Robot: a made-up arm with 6 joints. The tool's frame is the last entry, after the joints. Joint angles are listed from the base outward.
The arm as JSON. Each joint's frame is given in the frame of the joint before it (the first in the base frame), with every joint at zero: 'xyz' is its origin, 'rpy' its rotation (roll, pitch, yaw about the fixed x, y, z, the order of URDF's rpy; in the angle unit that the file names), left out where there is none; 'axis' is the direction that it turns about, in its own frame. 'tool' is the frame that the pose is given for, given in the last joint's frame.
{
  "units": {
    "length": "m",
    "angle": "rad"
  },
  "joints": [
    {
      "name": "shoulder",
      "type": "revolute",
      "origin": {
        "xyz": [
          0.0,
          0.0,
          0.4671
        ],
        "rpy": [
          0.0,
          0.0,
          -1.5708
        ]
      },
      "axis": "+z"
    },
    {
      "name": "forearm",
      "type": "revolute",
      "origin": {
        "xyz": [
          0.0,
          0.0,
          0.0
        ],
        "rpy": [
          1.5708,
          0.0,
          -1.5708
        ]
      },
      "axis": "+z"
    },
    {
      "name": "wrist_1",
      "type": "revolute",
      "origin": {
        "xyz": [
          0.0,
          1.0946,
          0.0
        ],
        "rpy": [
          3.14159,
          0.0,
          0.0
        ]
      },
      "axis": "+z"
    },
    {
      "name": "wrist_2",
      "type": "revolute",
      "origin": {
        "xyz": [
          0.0,
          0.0,
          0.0
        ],
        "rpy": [
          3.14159,
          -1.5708,
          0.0
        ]
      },
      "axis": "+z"
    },
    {
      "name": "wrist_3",
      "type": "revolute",
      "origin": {
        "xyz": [
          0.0,
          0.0,
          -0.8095
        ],
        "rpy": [
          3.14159,
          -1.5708,
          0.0
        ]
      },
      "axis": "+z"
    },
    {
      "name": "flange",
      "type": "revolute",
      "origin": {
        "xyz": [
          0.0,
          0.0,
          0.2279
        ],
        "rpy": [
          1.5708,
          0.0,
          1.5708
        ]
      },
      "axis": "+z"
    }
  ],
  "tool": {
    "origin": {
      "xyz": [
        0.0,
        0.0,
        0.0
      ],
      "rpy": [
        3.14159,
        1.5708,
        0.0
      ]
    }
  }
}
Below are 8 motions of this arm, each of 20 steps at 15 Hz.
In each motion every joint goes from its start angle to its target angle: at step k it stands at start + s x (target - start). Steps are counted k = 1, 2, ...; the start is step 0. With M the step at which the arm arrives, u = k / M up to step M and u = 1 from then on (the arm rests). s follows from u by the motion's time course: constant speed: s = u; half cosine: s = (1 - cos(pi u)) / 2; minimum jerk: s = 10 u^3 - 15 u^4 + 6 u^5.
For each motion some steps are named. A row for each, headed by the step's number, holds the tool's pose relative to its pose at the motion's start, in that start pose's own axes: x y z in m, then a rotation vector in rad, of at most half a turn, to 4 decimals.
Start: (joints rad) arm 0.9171 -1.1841 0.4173 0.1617 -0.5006 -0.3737
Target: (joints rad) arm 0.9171 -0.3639 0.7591 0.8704 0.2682 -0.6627
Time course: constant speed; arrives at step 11
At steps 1, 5, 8, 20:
1: 0.0922 0.0064 -0.0162 -0.0350 -0.0333 -0.0096
5: 0.4548 0.0255 -0.1468 -0.1947 -0.1413 0.0256
8: 0.7069 0.0312 -0.3131 -0.3187 -0.1853 0.1273
20: 0.9279 0.0282 -0.5347 -0.4294 -0.1878 0.2867

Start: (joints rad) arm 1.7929 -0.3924 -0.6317 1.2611 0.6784 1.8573
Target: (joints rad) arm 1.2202 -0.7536 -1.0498 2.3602 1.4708 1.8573
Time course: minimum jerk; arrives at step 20
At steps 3, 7, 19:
3: -0.0081 -0.0058 0.0041 -0.0216 -0.0117 -0.0102
7: -0.0616 -0.0571 0.0462 -0.1686 -0.1281 -0.0944
19: -0.1183 -0.2613 0.3428 -0.2660 -0.7968 -0.4349

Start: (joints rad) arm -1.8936 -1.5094 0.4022 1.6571 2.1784 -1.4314
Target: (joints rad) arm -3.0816 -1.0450 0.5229 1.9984 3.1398 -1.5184
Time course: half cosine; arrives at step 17
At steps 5, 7, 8, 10, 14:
5: 0.2623 -0.2702 -0.1554 0.2521 0.1492 0.2906
7: 0.4655 -0.4420 -0.3465 0.4887 0.2505 0.5118
8: 0.5664 -0.5149 -0.4716 0.6295 0.2971 0.6243
10: 0.7354 -0.6134 -0.7557 0.9352 0.3692 0.8261
14: 0.8822 -0.6436 -1.2429 1.4698 0.4148 1.0554

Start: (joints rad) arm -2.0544 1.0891 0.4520 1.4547 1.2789 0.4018
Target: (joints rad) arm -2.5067 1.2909 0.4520 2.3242 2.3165 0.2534
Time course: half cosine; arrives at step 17
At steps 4, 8, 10, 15, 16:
4: -0.0698 0.0434 -0.0372 0.0250 -0.1112 0.0417
8: -0.2497 0.1673 -0.1071 0.1557 -0.3924 0.1385
10: -0.3548 0.2470 -0.1311 0.2689 -0.5522 0.1810
15: -0.5457 0.4053 -0.1430 0.5301 -0.8368 0.2187
16: -0.5603 0.4182 -0.1421 0.5527 -0.8584 0.2191

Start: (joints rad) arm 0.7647 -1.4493 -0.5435 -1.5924 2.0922 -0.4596
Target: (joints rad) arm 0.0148 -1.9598 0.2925 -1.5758 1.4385 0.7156
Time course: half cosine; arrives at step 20
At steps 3, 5, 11, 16, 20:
3: -0.0111 0.0470 -0.0020 0.0170 0.0095 -0.0108
5: -0.0330 0.1296 0.0049 0.0477 0.0355 -0.0199
11: -0.2154 0.5056 0.2309 0.1959 0.2547 0.1283
16: -0.4406 0.6558 0.6024 0.2919 0.4048 0.4555
20: -0.5132 0.6604 0.7350 0.3185 0.4279 0.5788

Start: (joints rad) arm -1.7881 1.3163 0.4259 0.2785 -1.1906 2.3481
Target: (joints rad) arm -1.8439 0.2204 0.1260 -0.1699 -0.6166 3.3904
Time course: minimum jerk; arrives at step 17
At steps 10, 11, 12, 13, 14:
10: -0.6564 0.6089 0.3720 -0.3833 0.7184 -0.5840
11: -0.7103 0.7035 0.4591 -0.4249 0.8617 -0.6260
12: -0.7467 0.7833 0.5384 -0.4552 0.9898 -0.6513
13: -0.7691 0.8449 0.6038 -0.4751 1.0939 -0.6640
14: -0.7814 0.8876 0.6511 -0.4868 1.1686 -0.6691

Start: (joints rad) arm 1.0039 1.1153 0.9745 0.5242 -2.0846 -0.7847
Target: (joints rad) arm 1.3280 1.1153 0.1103 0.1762 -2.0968 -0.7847
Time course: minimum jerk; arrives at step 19
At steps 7, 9, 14, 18, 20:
7: 0.0850 0.2027 -0.1157 -0.1901 0.0994 -0.1379
9: 0.1642 0.3190 -0.2154 -0.3073 0.1728 -0.2466
14: 0.3935 0.4823 -0.4748 -0.5155 0.3511 -0.5317
18: 0.4622 0.4986 -0.5459 -0.5548 0.4005 -0.6157
20: 0.4630 0.4987 -0.5467 -0.5552 0.4010 -0.6167

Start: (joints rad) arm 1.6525 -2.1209 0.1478 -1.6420 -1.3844 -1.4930
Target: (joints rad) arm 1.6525 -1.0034 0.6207 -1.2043 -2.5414 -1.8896
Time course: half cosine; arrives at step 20
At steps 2, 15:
2: 0.0012 0.0247 0.0195 0.0234 -0.0112 -0.0282
15: -0.0423 0.5237 1.0044 0.9702 -0.2876 -1.0163

